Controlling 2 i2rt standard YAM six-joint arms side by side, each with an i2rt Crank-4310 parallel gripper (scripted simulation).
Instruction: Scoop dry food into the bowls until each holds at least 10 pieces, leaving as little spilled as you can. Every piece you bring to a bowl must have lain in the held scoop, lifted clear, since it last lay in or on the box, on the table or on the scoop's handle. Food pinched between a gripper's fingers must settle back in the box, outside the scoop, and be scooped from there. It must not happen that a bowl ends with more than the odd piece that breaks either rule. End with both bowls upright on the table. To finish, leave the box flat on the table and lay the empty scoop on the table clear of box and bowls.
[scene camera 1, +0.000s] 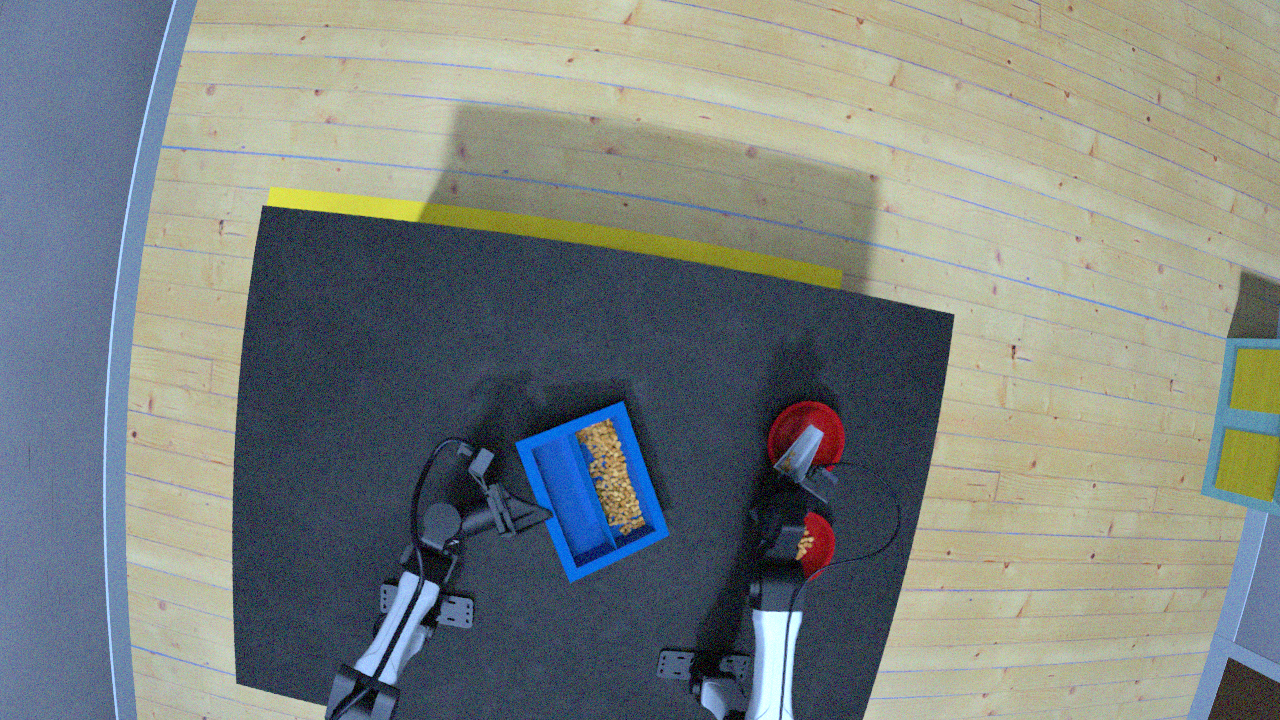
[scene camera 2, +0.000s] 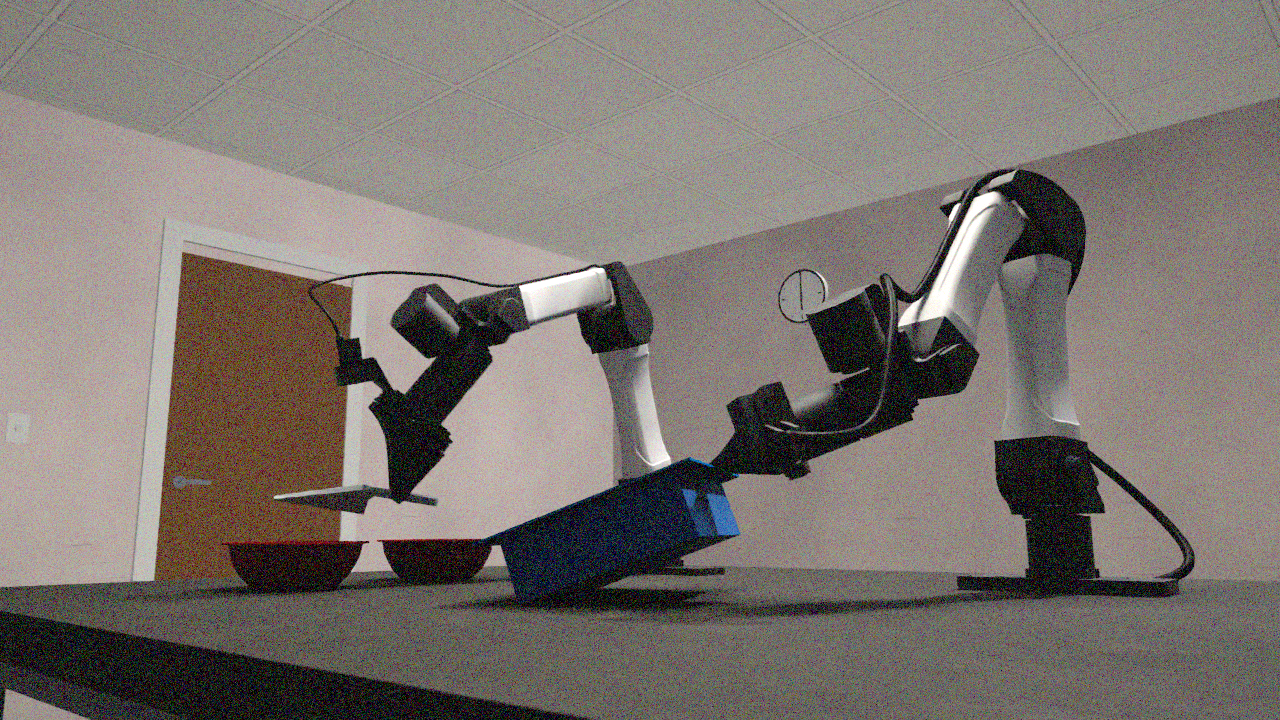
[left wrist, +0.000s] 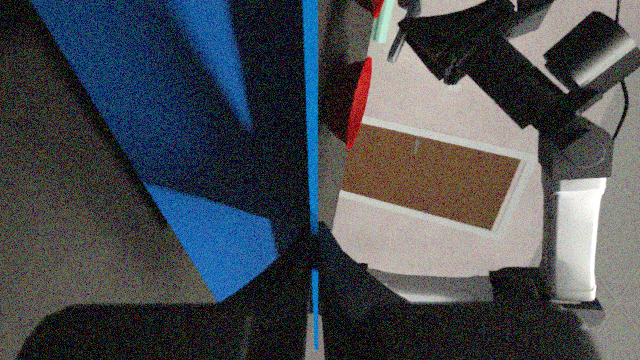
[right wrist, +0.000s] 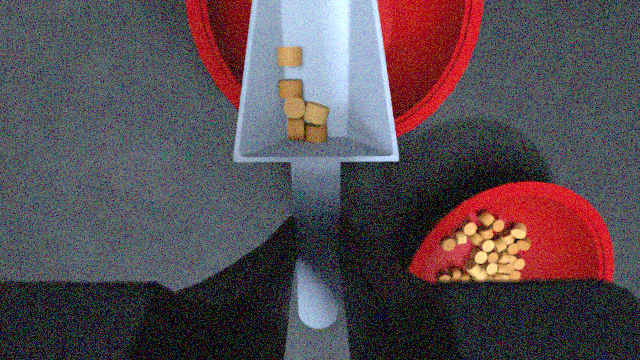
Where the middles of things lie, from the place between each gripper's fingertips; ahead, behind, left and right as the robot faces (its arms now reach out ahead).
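I see that my right gripper (scene camera 2: 393, 500) is 320 mm to the right of the blue box (scene camera 1: 588, 546), 90 mm past it and 40 mm above it.
My left hand (scene camera 2: 702, 474) is 50 mm above the blue box, 50 mm short of it and 70 mm to the left of it.
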